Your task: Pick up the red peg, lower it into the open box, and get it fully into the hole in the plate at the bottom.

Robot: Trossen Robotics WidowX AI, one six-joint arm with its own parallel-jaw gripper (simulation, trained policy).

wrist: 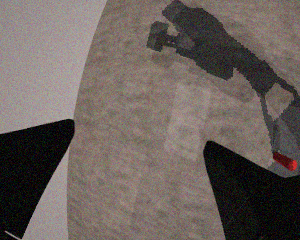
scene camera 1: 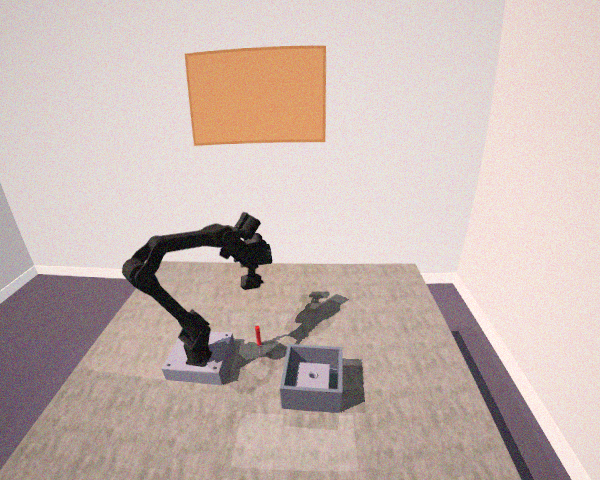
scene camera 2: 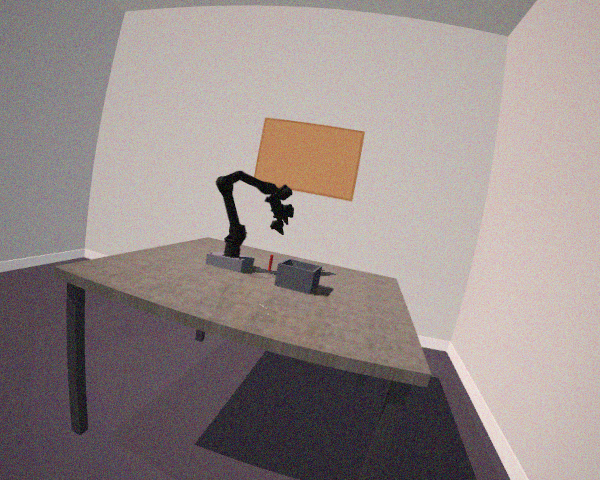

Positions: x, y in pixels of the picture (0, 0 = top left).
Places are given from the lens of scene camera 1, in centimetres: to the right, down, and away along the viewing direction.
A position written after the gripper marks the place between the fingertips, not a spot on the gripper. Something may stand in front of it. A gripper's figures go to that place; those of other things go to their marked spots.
gripper point(scene camera 1: 263, 270): -13, 10, 104
grey box point(scene camera 1: 293, 397): -2, 41, 74
pale plate point(scene camera 1: 314, 375): 4, 39, 82
